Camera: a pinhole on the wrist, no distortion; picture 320 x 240 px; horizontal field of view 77.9 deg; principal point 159.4 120.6 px. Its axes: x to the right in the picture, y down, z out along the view. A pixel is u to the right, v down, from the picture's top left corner.
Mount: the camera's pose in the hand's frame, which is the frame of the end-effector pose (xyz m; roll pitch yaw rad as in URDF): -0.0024 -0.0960 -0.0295 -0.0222 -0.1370 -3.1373
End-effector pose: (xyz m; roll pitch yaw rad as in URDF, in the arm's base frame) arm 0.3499 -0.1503 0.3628 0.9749 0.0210 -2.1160
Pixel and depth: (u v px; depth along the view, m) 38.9 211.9 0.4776
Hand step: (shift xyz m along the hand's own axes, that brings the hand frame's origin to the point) 0.3512 -0.3253 0.3990
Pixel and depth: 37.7 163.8 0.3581
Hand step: 0.2647 -0.1809 0.2934
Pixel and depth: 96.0 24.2 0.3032
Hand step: 0.1350 0.0455 0.2608
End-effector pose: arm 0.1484 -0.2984 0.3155 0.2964 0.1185 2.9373
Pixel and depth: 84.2 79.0 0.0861
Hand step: 0.0417 -0.0796 0.0517
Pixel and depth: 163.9 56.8 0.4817
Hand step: 0.0524 0.0488 0.4525
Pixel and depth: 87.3 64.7 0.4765
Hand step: 0.2345 0.0290 0.4217
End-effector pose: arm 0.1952 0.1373 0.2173 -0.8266 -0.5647 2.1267
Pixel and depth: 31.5 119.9 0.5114
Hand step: 0.3948 -0.1038 0.4319
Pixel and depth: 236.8 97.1 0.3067
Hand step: -0.0793 -0.0667 0.2914
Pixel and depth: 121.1 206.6 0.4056
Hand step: 0.1310 -0.2806 0.3576
